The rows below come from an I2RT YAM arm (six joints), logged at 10 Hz.
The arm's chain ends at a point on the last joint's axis. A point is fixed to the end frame.
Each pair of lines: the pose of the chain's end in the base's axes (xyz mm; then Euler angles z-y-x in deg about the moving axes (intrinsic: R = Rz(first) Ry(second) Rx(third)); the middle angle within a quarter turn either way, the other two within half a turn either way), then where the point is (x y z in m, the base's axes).
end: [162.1 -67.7 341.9 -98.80 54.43 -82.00]
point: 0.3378 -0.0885 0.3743
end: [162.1 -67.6 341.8 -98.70 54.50 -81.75]
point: 0.3377 -0.0888 0.3747
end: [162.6 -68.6 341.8 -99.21 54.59 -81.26]
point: 0.3376 -0.0926 0.3755
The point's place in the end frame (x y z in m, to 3 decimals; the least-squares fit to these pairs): -0.030 0.011 0.177
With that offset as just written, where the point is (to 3 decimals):
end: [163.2 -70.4 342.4 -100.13 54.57 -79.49]
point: 0.336 -0.101 0.379
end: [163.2 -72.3 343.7 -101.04 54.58 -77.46]
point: 0.334 -0.111 0.384
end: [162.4 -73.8 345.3 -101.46 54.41 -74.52]
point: 0.330 -0.120 0.391
